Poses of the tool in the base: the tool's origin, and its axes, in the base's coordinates. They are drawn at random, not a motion.
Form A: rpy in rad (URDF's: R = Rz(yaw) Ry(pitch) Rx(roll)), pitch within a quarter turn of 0, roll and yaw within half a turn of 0; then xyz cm.
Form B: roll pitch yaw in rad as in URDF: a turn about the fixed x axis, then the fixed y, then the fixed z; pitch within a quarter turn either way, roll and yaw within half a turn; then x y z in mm. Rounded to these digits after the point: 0 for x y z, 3 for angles.
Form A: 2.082 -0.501 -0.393 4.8 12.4 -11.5
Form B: 2.082 -0.501 -0.393 48 124 -115
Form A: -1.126 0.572 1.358 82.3 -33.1 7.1
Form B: -1.126 0.572 1.358 823 -331 71
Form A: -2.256 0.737 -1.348 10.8 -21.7 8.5
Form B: -2.256 0.737 -1.348 108 -217 85
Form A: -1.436 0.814 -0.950 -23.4 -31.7 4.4
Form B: -1.436 0.814 -0.950 -234 -317 44
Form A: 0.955 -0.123 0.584 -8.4 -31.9 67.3
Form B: 0.955 -0.123 0.584 -84 -319 673
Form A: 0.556 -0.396 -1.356 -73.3 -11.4 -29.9
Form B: 0.556 -0.396 -1.356 -733 -114 -299
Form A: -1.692 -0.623 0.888 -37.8 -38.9 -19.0
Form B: -1.692 -0.623 0.888 -378 -389 -190
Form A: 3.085 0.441 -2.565 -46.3 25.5 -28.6
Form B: 3.085 0.441 -2.565 -463 255 -286
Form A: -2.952 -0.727 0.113 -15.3 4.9 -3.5
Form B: -2.952 -0.727 0.113 -153 49 -35
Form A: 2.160 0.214 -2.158 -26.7 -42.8 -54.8
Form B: 2.160 0.214 -2.158 -267 -428 -548
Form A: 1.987 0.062 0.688 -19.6 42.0 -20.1
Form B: 1.987 0.062 0.688 -196 420 -201
